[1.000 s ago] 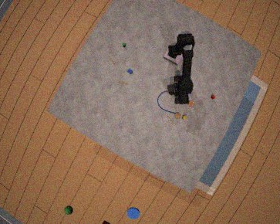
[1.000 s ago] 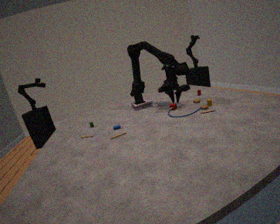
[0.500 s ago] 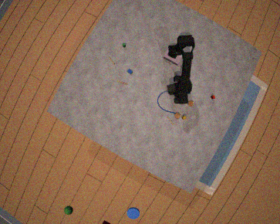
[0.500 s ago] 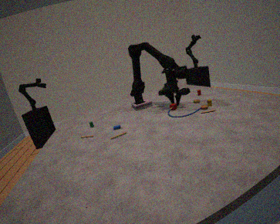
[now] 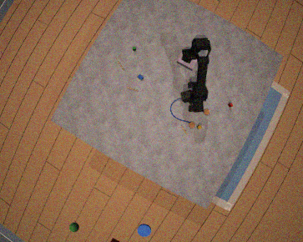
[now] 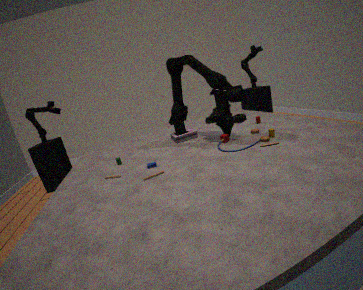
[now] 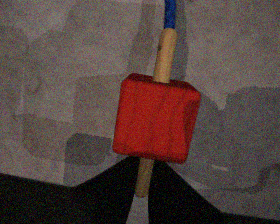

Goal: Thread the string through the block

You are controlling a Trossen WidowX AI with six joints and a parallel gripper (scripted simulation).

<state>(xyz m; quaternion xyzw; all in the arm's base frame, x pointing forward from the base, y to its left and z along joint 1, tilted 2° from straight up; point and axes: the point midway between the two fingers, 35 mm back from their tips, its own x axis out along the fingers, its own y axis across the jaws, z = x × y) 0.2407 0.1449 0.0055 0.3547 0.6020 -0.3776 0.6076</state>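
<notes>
My gripper tip is 10 mm short of the red wooden block and 20 mm to the left of it. The rest, counted from my gripper tip: round button: 150 mm ahead, 90 mm to the left; yellow piece: 150 mm ahead, 140 mm to the left, 10 mm above; thin stick: 20 mm ahead, 40 mm to the right.
</notes>
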